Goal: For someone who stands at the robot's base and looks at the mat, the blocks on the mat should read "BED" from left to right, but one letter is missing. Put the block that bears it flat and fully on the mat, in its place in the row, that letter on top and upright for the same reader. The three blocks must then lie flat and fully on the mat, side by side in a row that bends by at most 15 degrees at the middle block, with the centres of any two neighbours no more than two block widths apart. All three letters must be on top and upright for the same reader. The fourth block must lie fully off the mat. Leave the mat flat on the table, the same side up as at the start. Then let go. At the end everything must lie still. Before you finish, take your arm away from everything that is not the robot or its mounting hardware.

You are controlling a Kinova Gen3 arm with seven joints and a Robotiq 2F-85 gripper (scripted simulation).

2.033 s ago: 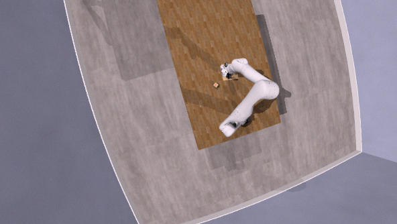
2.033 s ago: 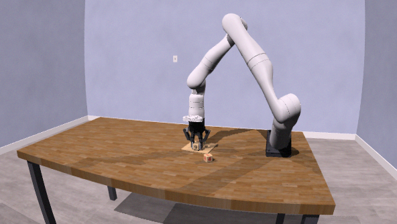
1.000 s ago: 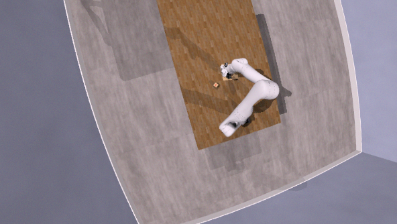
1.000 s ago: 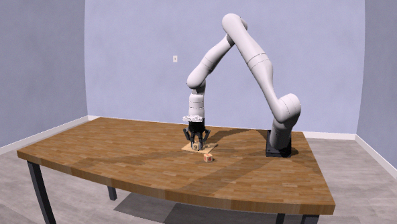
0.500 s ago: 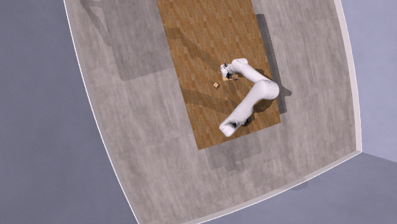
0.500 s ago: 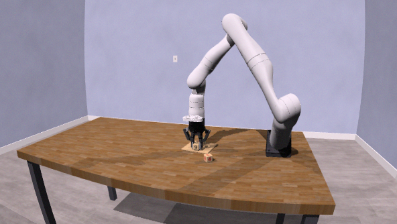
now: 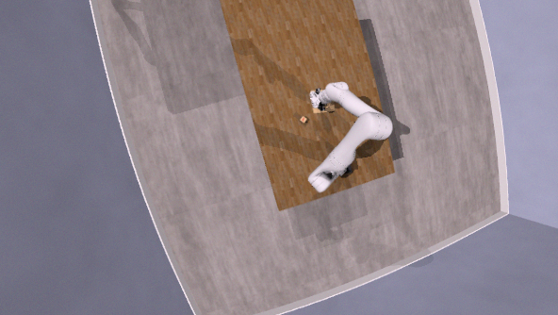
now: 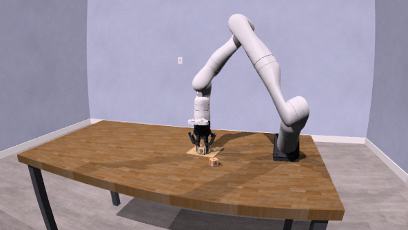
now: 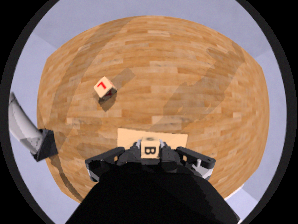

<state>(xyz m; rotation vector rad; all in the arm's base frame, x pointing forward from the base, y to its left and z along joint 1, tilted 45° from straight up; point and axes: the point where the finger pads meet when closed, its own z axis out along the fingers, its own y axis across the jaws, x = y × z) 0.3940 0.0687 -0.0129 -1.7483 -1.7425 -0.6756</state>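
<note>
My hand is 50 mm to the left of the mat and 30 mm above it.
</note>
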